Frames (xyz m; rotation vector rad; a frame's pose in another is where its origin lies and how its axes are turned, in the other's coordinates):
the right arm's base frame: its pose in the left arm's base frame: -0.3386 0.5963 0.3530 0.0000 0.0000 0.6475
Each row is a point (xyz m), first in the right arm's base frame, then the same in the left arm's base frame.
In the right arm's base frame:
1: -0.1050 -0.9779 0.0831
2: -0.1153 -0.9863 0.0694
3: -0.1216 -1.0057 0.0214
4: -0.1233 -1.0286 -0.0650
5: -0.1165 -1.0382 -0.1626
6: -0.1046 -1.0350 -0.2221
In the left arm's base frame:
1: 0.1675 -0.2470 0.4361
2: 0.1644 -0.2599 0.4224
3: 0.1710 -0.2792 0.3744
4: 0.1835 -0.2985 0.2880
5: 0.1947 -0.3020 0.1904
6: 0.2023 -0.2923 0.1309

